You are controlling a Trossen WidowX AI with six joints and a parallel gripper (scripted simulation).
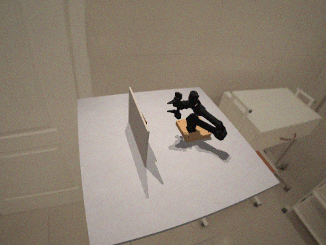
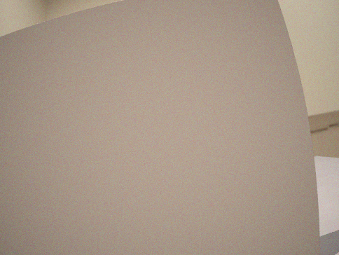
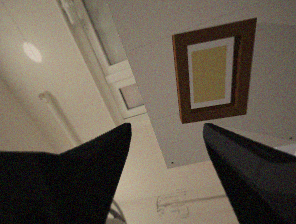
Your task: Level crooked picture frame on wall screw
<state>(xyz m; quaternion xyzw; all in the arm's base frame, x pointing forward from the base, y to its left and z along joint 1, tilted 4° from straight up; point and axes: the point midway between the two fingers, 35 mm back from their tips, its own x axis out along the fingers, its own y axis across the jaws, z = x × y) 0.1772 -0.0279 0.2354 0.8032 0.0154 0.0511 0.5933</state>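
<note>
My gripper tip is 19 cm short of the picture frame, 3 cm to the right of it and 9 cm above it. Round my gripper tip: wall panel 20 cm ahead, 2 cm to the left, 11 cm below.
</note>
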